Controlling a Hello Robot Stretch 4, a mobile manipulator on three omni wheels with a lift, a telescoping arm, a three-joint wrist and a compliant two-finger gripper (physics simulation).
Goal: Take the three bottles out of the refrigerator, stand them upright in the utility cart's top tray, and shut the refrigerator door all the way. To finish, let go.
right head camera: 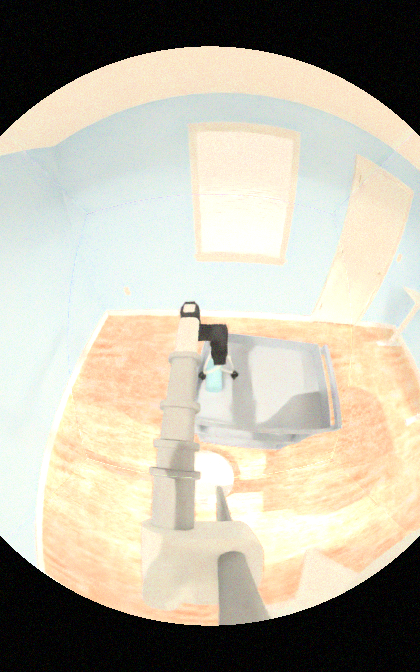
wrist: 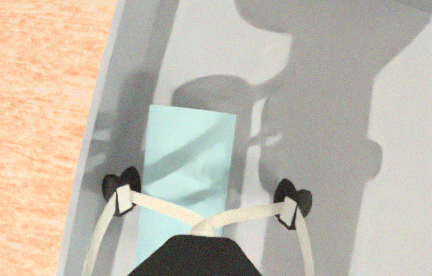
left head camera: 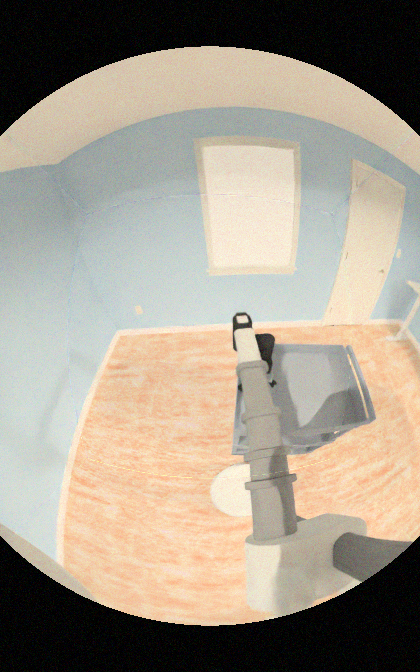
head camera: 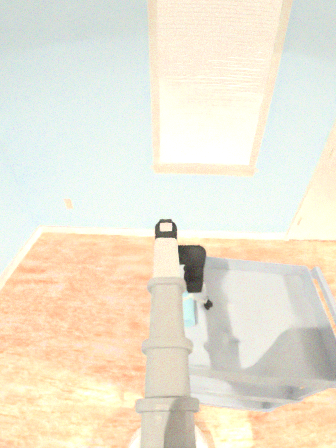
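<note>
A light blue bottle [head camera: 189, 316] [right head camera: 214, 384] [wrist: 186, 150] lies on its side along the left wall of the utility cart's grey top tray [head camera: 265, 300] [left head camera: 312, 375] [right head camera: 282, 365] [wrist: 400, 165]. My gripper [right head camera: 218, 375] [wrist: 207, 188] points down over it, open, one fingertip on each side of the bottle, with gaps to both in the wrist view. In the head view the arm hides one fingertip; in the left head view it covers the bottle. The refrigerator and the other two bottles do not show in these views.
The telescoping arm [head camera: 168, 320] [left head camera: 262, 430] [right head camera: 180, 400] reaches out past the tray's left side. A white round disc [left head camera: 227, 490] [right head camera: 215, 472] is low near the cart's near side. A door [left head camera: 367, 245] [right head camera: 367, 240] and part of a white table [left head camera: 409, 315] [right head camera: 407, 317] are at the right.
</note>
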